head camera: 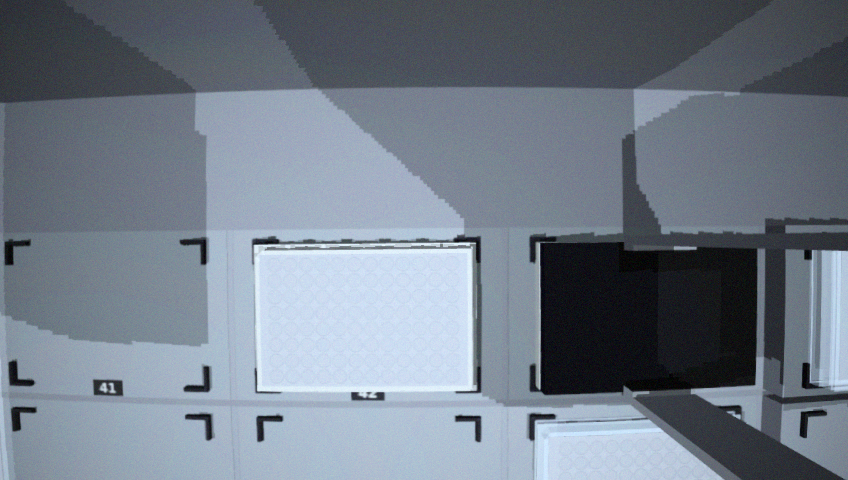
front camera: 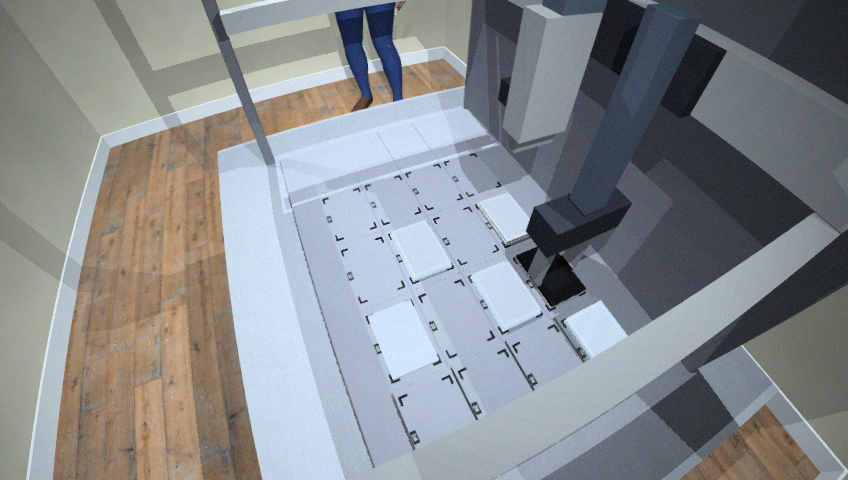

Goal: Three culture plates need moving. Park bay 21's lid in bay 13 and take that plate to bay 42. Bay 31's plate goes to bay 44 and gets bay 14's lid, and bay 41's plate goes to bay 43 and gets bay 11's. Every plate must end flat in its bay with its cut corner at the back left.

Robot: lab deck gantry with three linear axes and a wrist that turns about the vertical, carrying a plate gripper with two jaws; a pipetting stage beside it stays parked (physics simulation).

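Where they show: gripper, between the fingertips: (head camera: 654,317) (front camera: 551,271); robot's base, origin of its link: (front camera: 324,200).
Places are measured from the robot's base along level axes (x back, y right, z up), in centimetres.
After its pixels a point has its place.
A black-topped plate (front camera: 565,288) {x -43.7, y -36.7, z 1.7 cm} (head camera: 595,321) {x -35.8, y -36.2, z 1.7 cm} lies in bay 43, with a pale edge showing at its left in the head view. My gripper (front camera: 556,274) {x -39.2, y -36.4, z 1.7 cm} (head camera: 660,318) {x -39.2, y -36.4, z 1.7 cm} is down over it, jaws on its front and back edges, shut on it. The back jaw is mostly hidden in the front view. A white plate with visible wells (front camera: 505,217) {x -23.2, y -35.5, z 1.5 cm} (head camera: 365,321) {x -22.9, y -36.4, z 1.4 cm} lies in bay 42. A pale, apparently lidded plate (front camera: 595,330) {x -53.7, y -35.7, z 3.1 cm} (head camera: 830,315) {x -49.3, y -36.4, z 2.7 cm} is in bay 44, partly cut off in the head view. A flat white lid (front camera: 404,340) {x -39.9, y -4.5, z 0.8 cm} lies in bay 13. Cut corners are hard to make out.
One pale plate (front camera: 505,294) {x -39.6, y -25.3, z 1.4 cm} (head camera: 595,455) {x -36.0, y -28.4, z 1.4 cm} sits in bay 33, directly in front of bay 43, and another (front camera: 422,249) {x -23.6, y -15.2, z 1.4 cm} sits in bay 22. The parked pipetting stage (front camera: 544,77) hangs behind and left of my gripper in the front view. A frame bar crosses the lower right there.
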